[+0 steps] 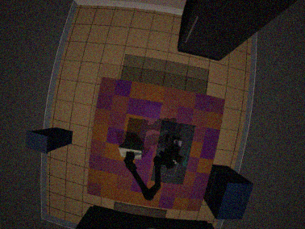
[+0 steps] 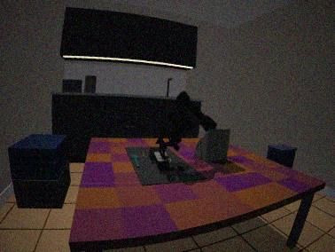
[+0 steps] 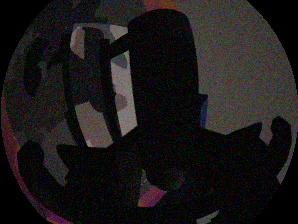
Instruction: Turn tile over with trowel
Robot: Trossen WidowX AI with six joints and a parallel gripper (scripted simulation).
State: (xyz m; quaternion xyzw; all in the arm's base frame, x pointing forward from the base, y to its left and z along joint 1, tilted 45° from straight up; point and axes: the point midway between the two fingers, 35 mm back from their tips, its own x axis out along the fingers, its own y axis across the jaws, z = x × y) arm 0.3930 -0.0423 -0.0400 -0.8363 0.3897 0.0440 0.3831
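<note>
Now: the tile 40 mm behind my gripper tip, 90 mm to the right of it and 60 mm below it. Round my gripper tip: dark grey mat (20 mm behind, 30 mm to the right, 120 mm below); then teal object (110 mm ahead, 70 mm to the right, 100 mm below).
</note>
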